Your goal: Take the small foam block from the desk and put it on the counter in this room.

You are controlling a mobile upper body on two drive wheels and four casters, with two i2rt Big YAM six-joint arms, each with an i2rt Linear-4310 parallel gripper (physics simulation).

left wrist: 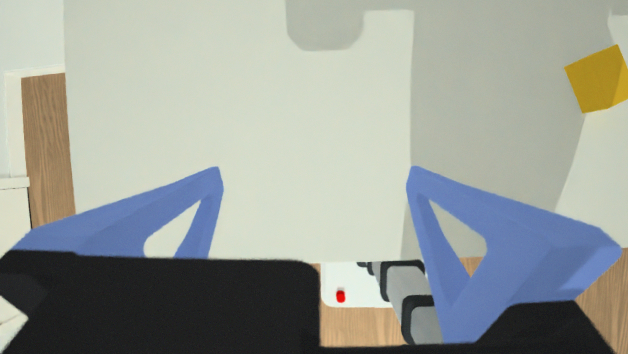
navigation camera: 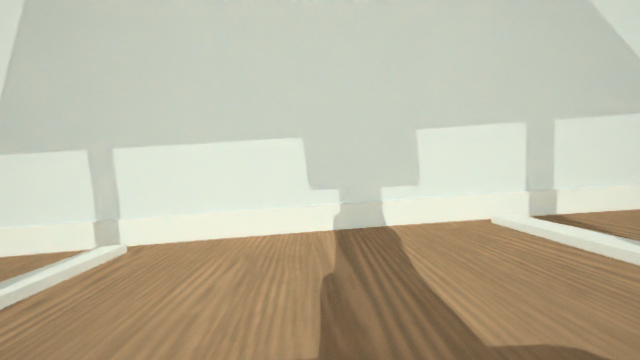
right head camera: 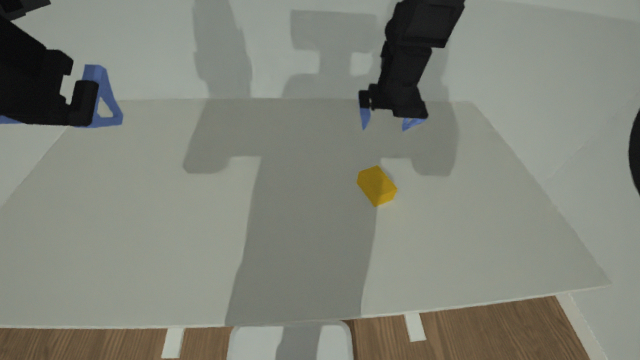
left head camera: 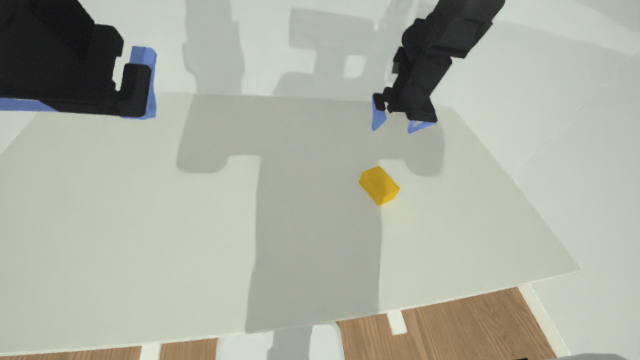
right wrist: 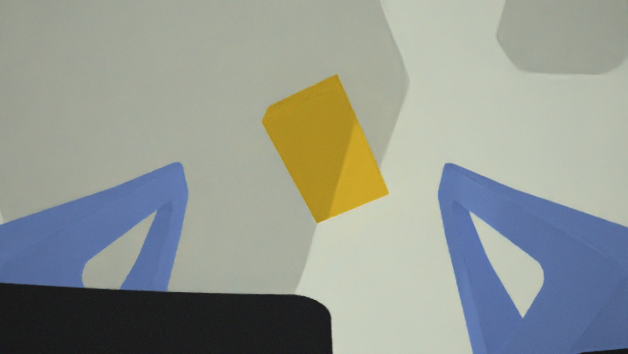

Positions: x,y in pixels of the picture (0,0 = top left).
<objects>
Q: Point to a yellow foam block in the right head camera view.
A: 379,189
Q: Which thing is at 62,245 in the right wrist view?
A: The right gripper.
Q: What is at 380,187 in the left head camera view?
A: A yellow foam block.
</objects>
